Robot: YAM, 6 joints.
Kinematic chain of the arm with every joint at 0, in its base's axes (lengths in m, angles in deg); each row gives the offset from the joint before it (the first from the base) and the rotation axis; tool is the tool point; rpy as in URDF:
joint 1: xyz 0 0 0.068 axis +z
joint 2: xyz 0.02 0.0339 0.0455 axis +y
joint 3: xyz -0.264 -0.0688 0 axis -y
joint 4: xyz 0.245 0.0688 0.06 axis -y
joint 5: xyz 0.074 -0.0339 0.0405 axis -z
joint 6: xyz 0.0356 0 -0.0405 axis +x
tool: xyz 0 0 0 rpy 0 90 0
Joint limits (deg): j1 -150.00..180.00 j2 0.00..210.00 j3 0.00..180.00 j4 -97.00..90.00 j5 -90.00..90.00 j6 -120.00..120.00
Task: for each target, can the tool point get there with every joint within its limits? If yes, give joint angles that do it. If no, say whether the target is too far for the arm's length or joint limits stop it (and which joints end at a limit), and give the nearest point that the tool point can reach.
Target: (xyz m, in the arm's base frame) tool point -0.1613 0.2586 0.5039
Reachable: yes | joints 123.65 95.23 129.20 -67.00 14.64 31.25
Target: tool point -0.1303 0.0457 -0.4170
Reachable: no: joint limits stop it (at a limit: joint 2) | nearest point -0.1433 0.0503 -0.3672 | short by 0.052 m
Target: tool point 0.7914 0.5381 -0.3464
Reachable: no: too far | nearest point 0.4811 0.3271 -0.1622 | short by 0.418 m
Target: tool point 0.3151 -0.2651 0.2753
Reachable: yes | joints -44.16 103.43 68.59 32.26 -55.44 -21.83
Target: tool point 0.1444 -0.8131 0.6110
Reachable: no: too far | nearest point 0.0966 -0.5440 0.4423 | short by 0.321 m
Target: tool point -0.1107 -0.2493 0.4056
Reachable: yes | joints -113.70 78.59 90.73 -56.67 1.90 -25.83
